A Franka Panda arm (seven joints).
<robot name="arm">
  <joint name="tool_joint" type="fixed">
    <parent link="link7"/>
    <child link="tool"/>
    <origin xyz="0 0 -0.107" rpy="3.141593 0 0"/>
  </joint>
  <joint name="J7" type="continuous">
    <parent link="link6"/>
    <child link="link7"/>
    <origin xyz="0.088 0 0" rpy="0 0 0"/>
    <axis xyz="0 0 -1"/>
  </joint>
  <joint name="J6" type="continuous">
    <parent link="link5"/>
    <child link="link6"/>
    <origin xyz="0 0 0" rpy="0 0 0"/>
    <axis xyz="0 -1 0"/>
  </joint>
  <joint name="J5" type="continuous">
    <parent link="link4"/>
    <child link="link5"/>
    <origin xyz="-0.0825 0 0.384" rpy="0 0 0"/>
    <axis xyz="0 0 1"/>
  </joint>
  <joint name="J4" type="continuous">
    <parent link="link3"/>
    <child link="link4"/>
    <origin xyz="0.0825 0 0" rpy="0 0 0"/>
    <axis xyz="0 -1 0"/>
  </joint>
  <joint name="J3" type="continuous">
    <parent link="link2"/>
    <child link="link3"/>
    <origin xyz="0 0 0.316" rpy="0 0 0"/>
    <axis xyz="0 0 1"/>
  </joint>
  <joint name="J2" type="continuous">
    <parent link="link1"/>
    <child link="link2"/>
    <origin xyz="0 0 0" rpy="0 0 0"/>
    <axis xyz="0 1 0"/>
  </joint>
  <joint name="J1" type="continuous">
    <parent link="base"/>
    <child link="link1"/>
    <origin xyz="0 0 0.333" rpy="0 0 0"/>
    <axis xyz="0 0 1"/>
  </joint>
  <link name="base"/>
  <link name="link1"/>
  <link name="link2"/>
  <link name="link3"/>
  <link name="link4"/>
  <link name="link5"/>
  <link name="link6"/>
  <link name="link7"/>
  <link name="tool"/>
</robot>
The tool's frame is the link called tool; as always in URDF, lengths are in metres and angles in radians. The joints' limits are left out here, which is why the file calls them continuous.
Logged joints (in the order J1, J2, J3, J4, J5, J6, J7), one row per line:
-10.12 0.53 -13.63 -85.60 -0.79 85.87 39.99
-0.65 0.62 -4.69 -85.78 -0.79 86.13 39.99
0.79 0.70 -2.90 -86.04 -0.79 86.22 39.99
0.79 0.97 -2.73 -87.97 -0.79 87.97 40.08
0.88 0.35 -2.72 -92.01 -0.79 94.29 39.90
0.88 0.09 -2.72 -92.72 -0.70 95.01 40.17
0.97 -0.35 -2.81 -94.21 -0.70 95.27 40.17
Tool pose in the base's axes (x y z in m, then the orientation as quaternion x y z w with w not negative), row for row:
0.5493 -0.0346 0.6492 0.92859 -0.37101 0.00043 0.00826
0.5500 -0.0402 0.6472 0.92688 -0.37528 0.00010 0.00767
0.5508 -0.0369 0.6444 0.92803 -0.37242 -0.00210 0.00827
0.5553 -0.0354 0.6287 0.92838 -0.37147 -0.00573 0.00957
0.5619 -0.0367 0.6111 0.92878 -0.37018 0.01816 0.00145
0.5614 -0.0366 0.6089 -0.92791 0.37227 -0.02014 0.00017
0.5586 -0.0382 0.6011 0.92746 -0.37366 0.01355 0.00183
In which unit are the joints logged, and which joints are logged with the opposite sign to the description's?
The joints are logged in degrees. Opposite sign: J1.
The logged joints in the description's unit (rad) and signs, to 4 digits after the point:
0.1766 0.0093 -0.2379 -1.4940 -0.0138 1.4987 0.6980
0.0113 0.0108 -0.0819 -1.4971 -0.0138 1.5033 0.6980
-0.0138 0.0122 -0.0506 -1.5017 -0.0138 1.5048 0.6980
-0.0138 0.0169 -0.0476 -1.5354 -0.0138 1.5354 0.6995
-0.0154 0.0061 -0.0475 -1.6059 -0.0138 1.6457 0.6964
-0.0154 0.0016 -0.0475 -1.6183 -0.0122 1.6582 0.7011
-0.0169 -0.0061 -0.0490 -1.6443 -0.0122 1.6628 0.7011

